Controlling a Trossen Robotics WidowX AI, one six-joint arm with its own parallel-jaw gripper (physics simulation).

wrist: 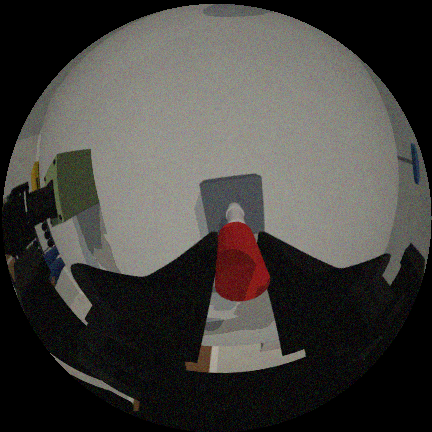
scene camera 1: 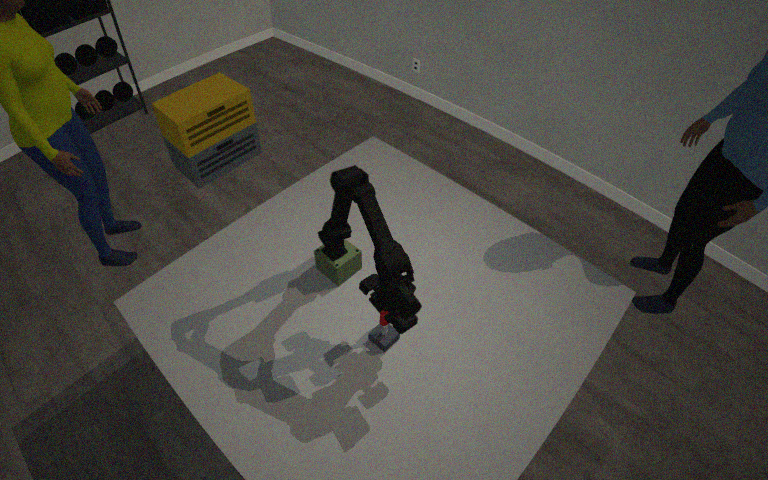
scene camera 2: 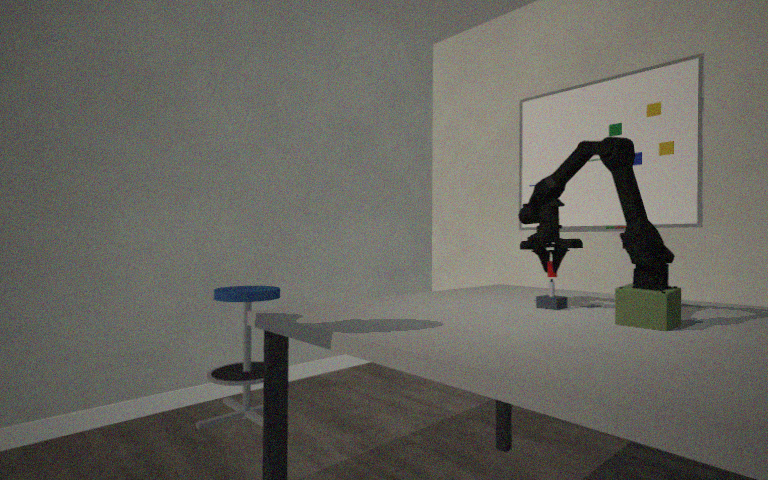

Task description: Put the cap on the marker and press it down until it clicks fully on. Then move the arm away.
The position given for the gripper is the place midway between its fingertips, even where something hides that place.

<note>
In view: the gripper (scene camera 2: 550, 272) and a red cap (wrist: 240, 273).
The gripper also shows in the wrist view (wrist: 237, 238) and in scene camera 1 (scene camera 1: 386, 318).
</note>
